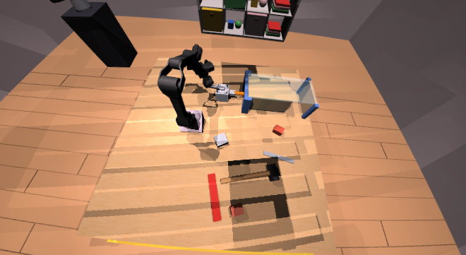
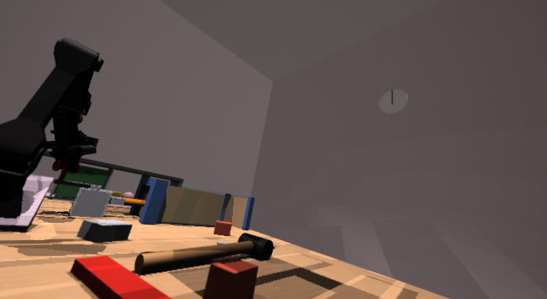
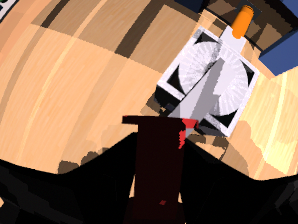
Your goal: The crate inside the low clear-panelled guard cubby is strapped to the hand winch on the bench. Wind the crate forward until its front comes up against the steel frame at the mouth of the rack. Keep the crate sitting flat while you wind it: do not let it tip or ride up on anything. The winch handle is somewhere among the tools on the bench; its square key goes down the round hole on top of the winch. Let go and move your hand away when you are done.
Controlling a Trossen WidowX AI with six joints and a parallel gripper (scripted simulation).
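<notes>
The red grip is 10 mm behind my gripper tip and 10 mm to the right of it. Also, from my gripper tip: blue steel frame 240 mm ahead, 30 mm to the right, 30 mm below; winch 70 mm ahead, 30 mm to the right, 100 mm below; winch handle 20 mm ahead, 10 mm to the right, 30 mm below.
</notes>
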